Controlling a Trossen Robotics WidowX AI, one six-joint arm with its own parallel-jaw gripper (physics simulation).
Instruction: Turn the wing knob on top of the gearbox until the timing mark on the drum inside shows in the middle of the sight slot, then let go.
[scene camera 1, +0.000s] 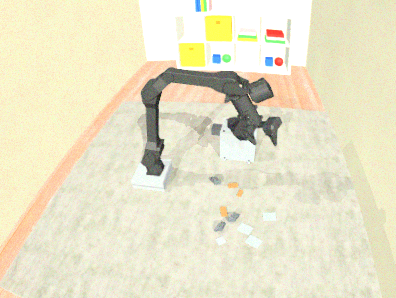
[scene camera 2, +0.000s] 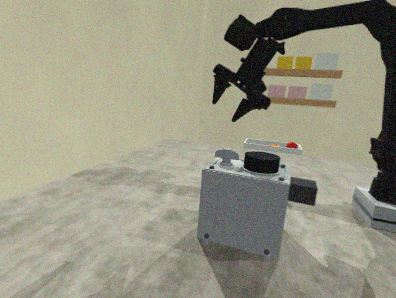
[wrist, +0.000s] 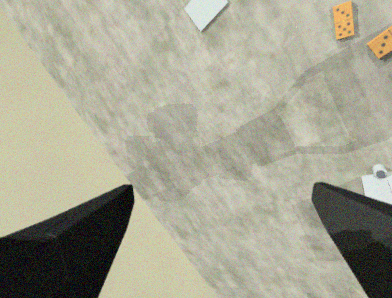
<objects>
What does the gripper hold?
Nothing.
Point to the gripper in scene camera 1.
At 265, 145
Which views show the gripper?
Scene camera 1, scene camera 2 and the wrist view: all of them.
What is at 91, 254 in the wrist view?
The gripper.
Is the gripper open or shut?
Open.
</objects>
